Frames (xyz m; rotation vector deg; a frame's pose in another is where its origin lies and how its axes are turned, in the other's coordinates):
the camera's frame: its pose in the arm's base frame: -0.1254 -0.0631 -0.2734 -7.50 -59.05 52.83
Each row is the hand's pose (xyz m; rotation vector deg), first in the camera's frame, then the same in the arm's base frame.
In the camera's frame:
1: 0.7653 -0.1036 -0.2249 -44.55 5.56 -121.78
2: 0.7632 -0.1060 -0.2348 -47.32 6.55 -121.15
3: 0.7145 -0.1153 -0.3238 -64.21 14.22 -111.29
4: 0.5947 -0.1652 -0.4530 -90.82 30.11 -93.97
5: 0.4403 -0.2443 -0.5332 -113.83 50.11 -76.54
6: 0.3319 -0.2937 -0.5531 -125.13 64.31 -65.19
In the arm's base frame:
1: 0.2558 0.4848 0.1754 15.73 -45.54 -79.87
2: 0.2646 0.4849 0.1698 13.19 -45.69 -80.78
3: 0.3305 0.4721 0.0932 -5.60 -46.91 -81.67
4: 0.4386 0.3957 -0.0333 -37.21 -43.24 -83.67
5: 0.5193 0.2610 -0.1423 -66.75 -31.69 -86.16
6: 0.5439 0.1590 -0.2021 -83.06 -21.05 -86.79

